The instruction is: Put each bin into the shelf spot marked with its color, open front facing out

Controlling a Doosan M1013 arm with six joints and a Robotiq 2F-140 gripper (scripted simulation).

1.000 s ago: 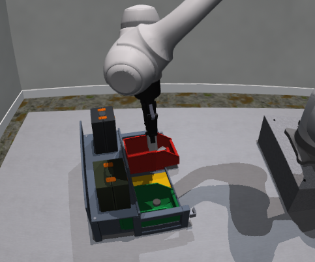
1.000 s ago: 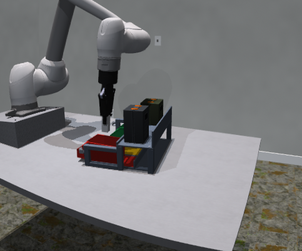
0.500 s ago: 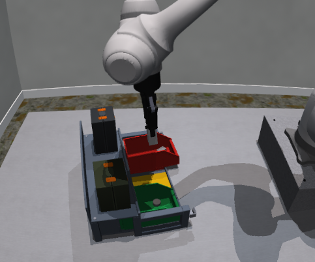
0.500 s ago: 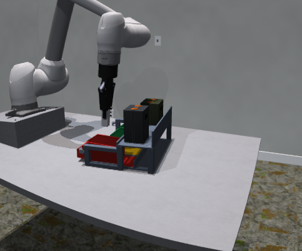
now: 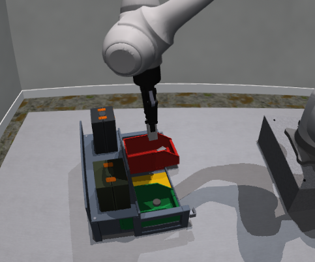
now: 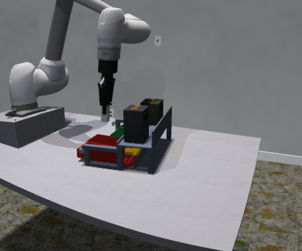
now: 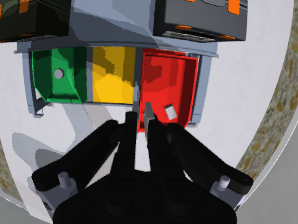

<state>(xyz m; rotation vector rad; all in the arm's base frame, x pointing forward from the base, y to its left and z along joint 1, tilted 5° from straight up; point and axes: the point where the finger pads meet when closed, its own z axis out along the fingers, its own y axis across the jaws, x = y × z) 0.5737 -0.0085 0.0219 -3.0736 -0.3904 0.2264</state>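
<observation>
Now: the red bin 13 cm below my hand, 5 cm to the right of it and 1 cm ahead of it. Round my hand: green bin: 19 cm to the left, 14 cm below.
</observation>
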